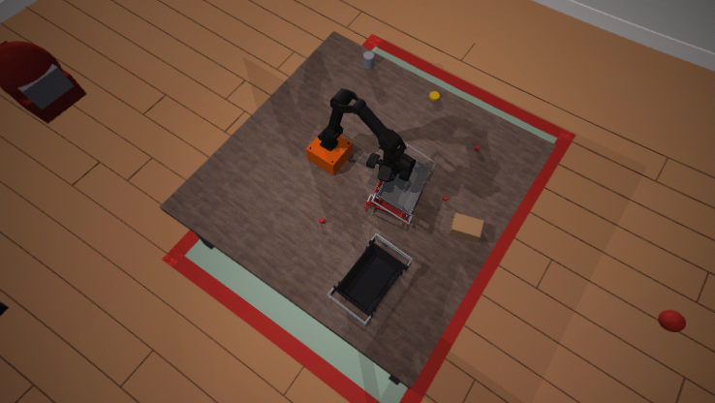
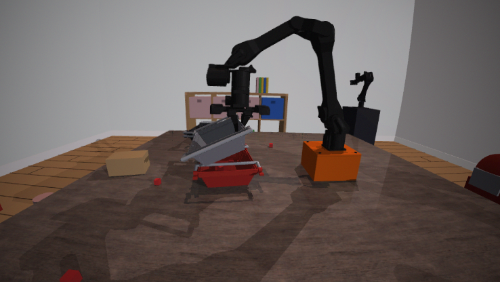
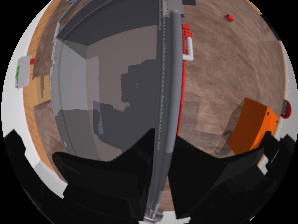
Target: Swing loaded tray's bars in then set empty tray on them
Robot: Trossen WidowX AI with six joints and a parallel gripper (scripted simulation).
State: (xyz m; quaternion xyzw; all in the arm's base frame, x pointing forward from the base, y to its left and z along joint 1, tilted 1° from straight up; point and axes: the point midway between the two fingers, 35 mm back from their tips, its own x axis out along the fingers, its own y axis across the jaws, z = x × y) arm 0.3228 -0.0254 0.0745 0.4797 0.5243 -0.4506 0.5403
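My gripper tip is 70 mm short of the grey tray and 10 mm to the right of it. Also, from my gripper tip: cardboard box: 390 mm ahead, 100 mm below, 10 mm to the left; then grey cylinder: 590 mm to the left, 460 mm behind, 90 mm below; then yellow disc: 580 mm to the left, 120 mm below, 70 mm behind.
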